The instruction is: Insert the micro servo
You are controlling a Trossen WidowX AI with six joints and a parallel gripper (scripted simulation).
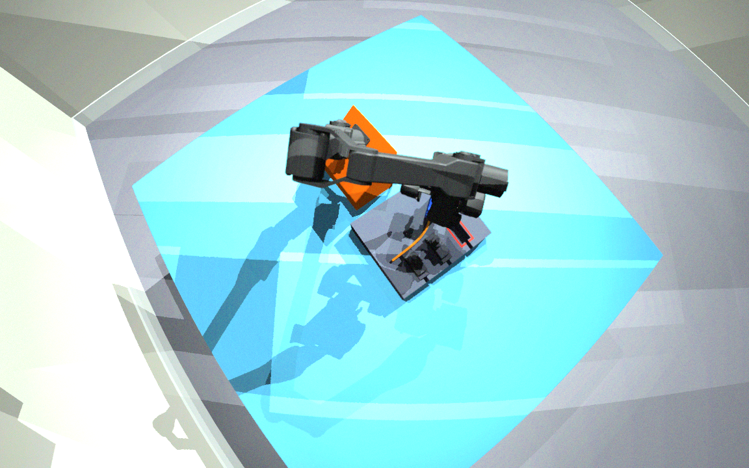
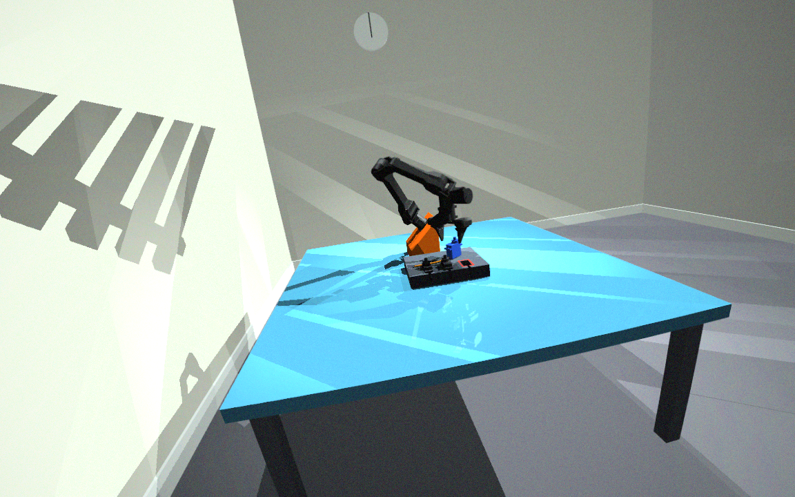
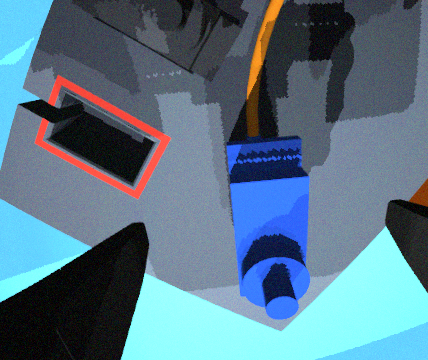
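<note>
My gripper tip is 9 cm above the grey deck, 4 cm to the left of it and 3 cm past it.
</note>
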